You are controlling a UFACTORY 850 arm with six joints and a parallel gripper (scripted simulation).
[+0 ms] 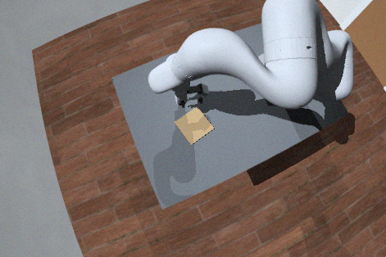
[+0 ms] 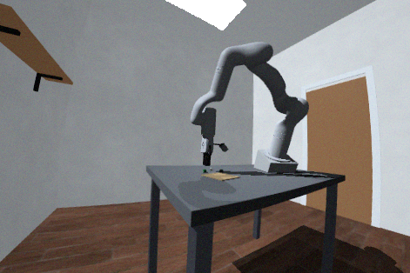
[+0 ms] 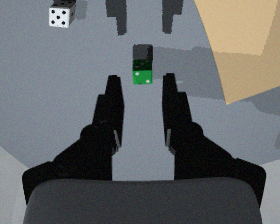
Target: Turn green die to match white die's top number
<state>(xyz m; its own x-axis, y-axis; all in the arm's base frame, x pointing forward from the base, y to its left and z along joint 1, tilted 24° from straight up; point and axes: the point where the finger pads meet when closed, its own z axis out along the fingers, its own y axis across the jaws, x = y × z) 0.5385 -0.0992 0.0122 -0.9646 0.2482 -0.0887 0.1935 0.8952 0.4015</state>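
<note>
Now: hand 50 mm above the green die and 10 mm short of it. Round my hand: black die: 90 mm behind, 50 mm below, 20 mm to the left; then white die: 60 mm behind, 50 mm to the right, 50 mm below; then mat: 130 mm to the left, 60 mm below, 10 mm behind.
</note>
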